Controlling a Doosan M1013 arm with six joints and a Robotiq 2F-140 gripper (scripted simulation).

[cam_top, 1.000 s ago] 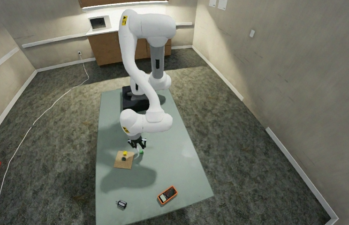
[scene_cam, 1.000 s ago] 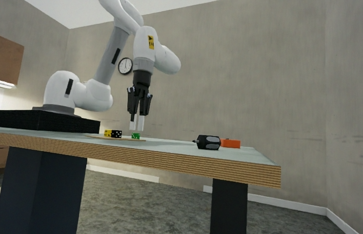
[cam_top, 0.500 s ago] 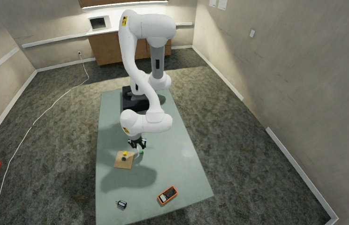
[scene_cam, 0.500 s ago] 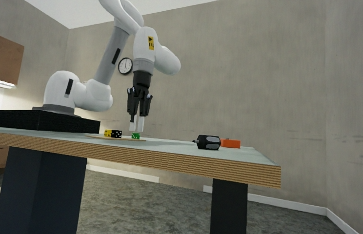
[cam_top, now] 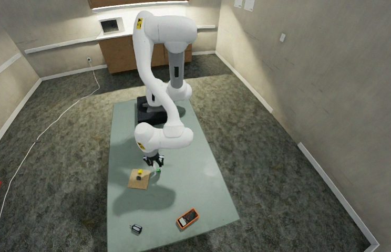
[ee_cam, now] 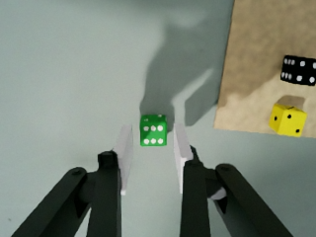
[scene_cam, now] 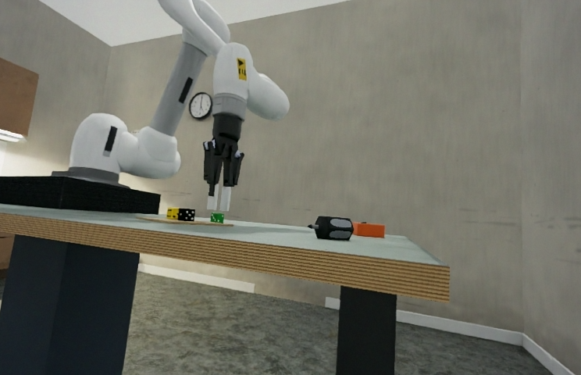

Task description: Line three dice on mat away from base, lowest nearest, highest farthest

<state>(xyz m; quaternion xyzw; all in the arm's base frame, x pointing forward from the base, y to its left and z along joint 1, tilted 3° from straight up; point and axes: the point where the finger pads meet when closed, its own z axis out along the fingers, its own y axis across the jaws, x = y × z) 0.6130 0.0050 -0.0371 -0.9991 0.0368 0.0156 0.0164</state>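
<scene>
The green die lies 50 mm below my hand. From my hand the other things lie so: black die (50 mm ahead, 140 mm to the right, 50 mm below); yellow die (130 mm to the right, 50 mm below); tan mat (50 mm ahead, 140 mm to the right, 60 mm below).
</scene>
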